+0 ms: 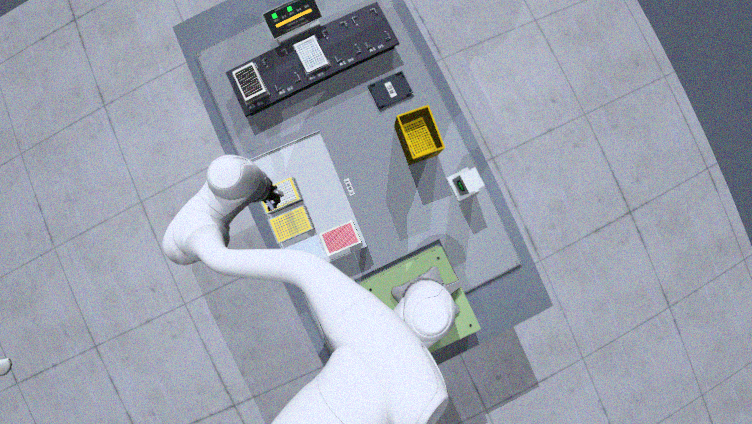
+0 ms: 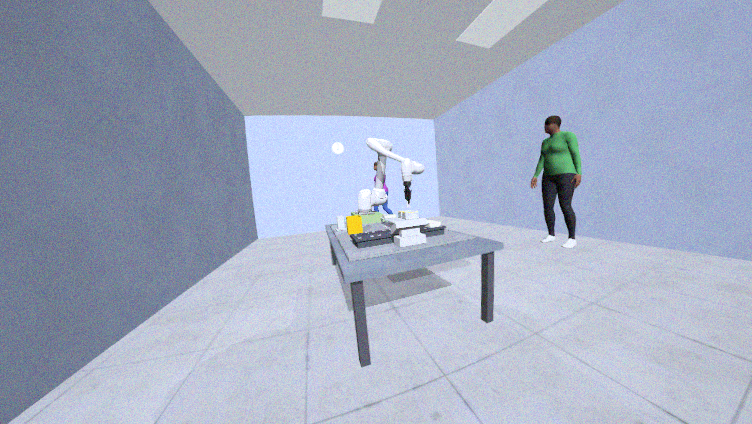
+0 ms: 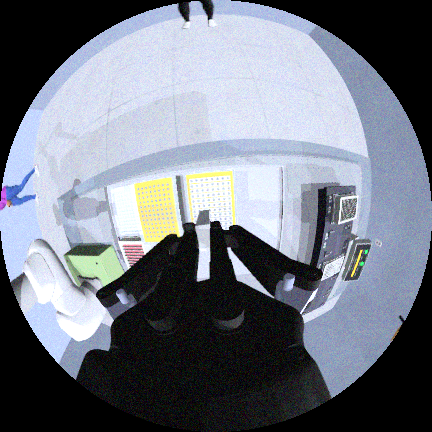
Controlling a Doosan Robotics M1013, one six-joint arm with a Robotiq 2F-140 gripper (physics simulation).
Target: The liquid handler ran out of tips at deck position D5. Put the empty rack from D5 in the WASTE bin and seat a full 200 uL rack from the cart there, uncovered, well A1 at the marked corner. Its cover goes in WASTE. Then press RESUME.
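Seen in the pictures: gripper, fingertip midpoint: (image 1: 279,195) (image 2: 408,207) (image 3: 205,219); arm's base at its link origin: (image 2: 365,213).
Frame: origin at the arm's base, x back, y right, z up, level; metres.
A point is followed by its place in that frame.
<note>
My gripper (image 1: 273,200) @[x -0.545, y -0.266, z 0.064 m] (image 2: 408,202) @[x -0.545, y -0.266, z 0.064 m] (image 3: 205,219) @[x -0.545, y -0.266, z 0.064 m] points down over the cart, shut with nothing held; its pale fingertip pads meet. Below it, a yellow-edged rack (image 1: 288,190) @[x -0.552, y -0.236, z 0.032 m] (image 3: 215,195) @[x -0.566, y -0.294, z 0.032 m] with pale wells lies on the pale cart surface (image 1: 321,173) @[x -0.564, y -0.114, z -0.039 m] (image 3: 255,210) @[x -0.652, y -0.235, z -0.039 m]; contact is unclear. A second rack, all yellow on top (image 1: 291,224) @[x -0.445, y -0.279, z 0.032 m] (image 3: 156,210) @[x -0.456, y -0.288, z 0.032 m], lies beside it. Whether either has a clear cover cannot be told. On the dark deck (image 1: 339,42) @[x -0.977, y 0.171, z -0.043 m] (image 3: 335,235) @[x -0.961, y -0.092, z -0.043 m], the far-right position D5 bears no rack. The yellow bin (image 1: 413,114) @[x -0.593, y 0.271, z -0.001 m] (image 2: 354,224) @[x -0.599, y 0.270, z -0.020 m] shows a grid-like pattern inside.
A red rack (image 1: 341,238) @[x -0.325, y -0.156, z -0.016 m] (image 3: 133,254) @[x -0.326, y -0.179, z -0.013 m] stands at the cart's corner. Dark-welled (image 1: 250,81) @[x -0.987, y -0.189, z -0.018 m] and white (image 1: 310,54) @[x -0.979, y 0.053, z -0.030 m] labware stand on the deck, near a lit screen (image 1: 292,18) @[x -1.111, y 0.053, z 0.020 m]. A dark labelled block (image 1: 389,90) @[x -0.737, y 0.258, z -0.090 m] and a white device (image 1: 466,183) @[x -0.291, y 0.311, z 0.031 m] are by the bin.
</note>
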